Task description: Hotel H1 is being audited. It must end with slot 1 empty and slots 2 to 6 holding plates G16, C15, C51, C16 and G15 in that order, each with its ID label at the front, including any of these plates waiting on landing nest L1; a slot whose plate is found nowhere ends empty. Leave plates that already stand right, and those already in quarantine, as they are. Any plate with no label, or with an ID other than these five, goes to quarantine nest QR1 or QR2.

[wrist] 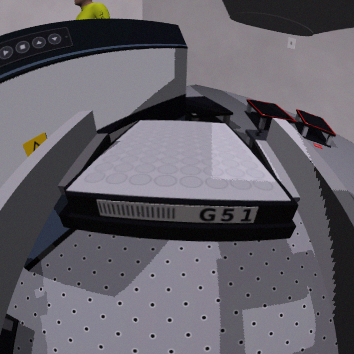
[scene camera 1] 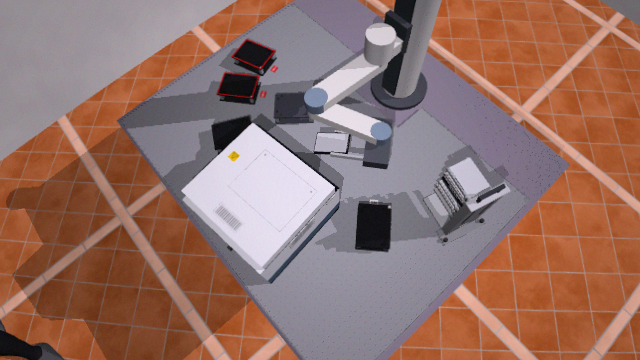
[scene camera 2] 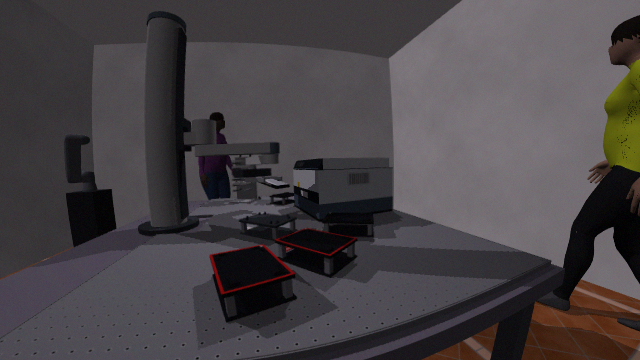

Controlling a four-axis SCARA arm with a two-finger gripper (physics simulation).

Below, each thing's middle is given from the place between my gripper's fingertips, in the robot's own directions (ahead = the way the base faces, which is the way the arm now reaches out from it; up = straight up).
Labels:
My gripper is now 330 mm short of the white instrument (scene camera 1: 325, 210) and 60 mm above it.

